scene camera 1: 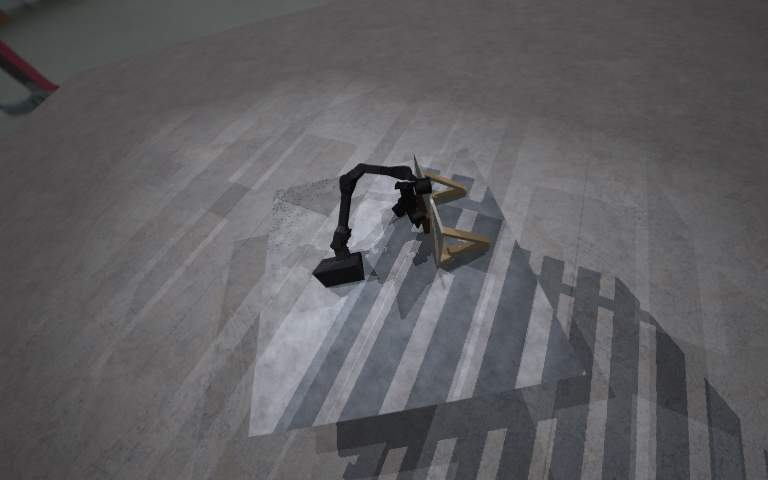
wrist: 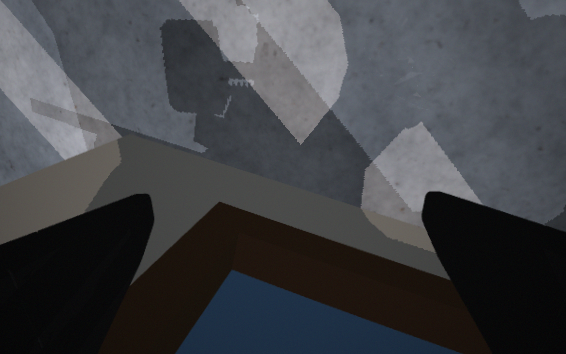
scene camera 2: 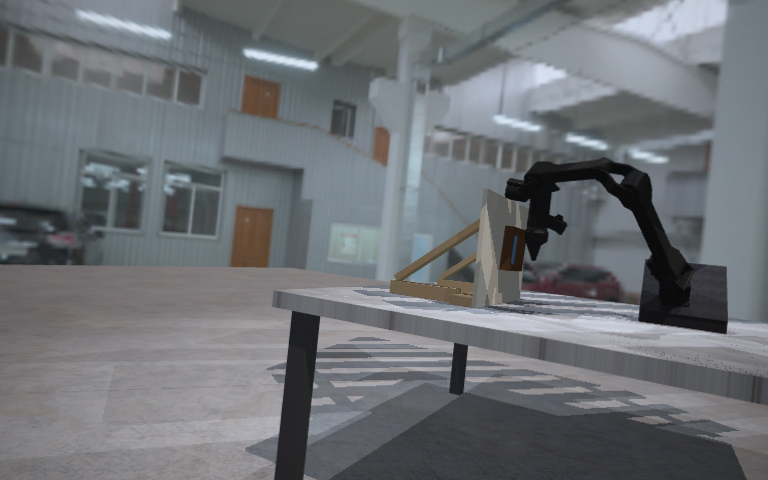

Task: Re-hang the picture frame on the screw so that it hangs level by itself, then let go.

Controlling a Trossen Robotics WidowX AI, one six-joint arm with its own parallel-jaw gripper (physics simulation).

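Frame: origin at the arm's base, x ahead, y left, z up, level; centimetres.
Seen in the pictures: gripper, fingertip midpoint: [wrist: 289, 206] [scene camera 2: 533, 256]; arm's base at its link origin: [scene camera 1: 343, 258] [scene camera 2: 674, 297].
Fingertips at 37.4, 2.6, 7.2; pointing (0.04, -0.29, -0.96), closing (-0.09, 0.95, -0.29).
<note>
Offsets run from my fingertips to a thing's middle, as dx, dy, dz.
The picture frame, a brown frame @[+5.7, +3.3, +1.4] [scene camera 1: 427, 222] [scene camera 2: 505, 255] [wrist: 325, 261] around a blue picture [scene camera 2: 514, 249] [wrist: 280, 320], is against the front of the pale upright board [scene camera 1: 436, 234] [scene camera 2: 485, 271] [wrist: 165, 172]. It looks slightly tilted in scene camera 2; its exact angle is hard to tell. My gripper [scene camera 1: 419, 224] [scene camera 2: 534, 255] [wrist: 289, 206] is open and empty, pointing down close in front of the board beside the frame. In the wrist view the frame's near corner and edge show between and below the fingertips. The screw does not show in any view.
Wooden braces [scene camera 1: 467, 234] [scene camera 2: 436, 251] and a wooden foot @[+26.5, +20.0, -13.0] [scene camera 2: 424, 289] stand behind the board. My arm's black base block [scene camera 1: 342, 271] [scene camera 2: 693, 300] sits on the grey table [scene camera 1: 300, 345] [scene camera 2: 396, 318] on the board's front side. Striped shadows cross the table.
</note>
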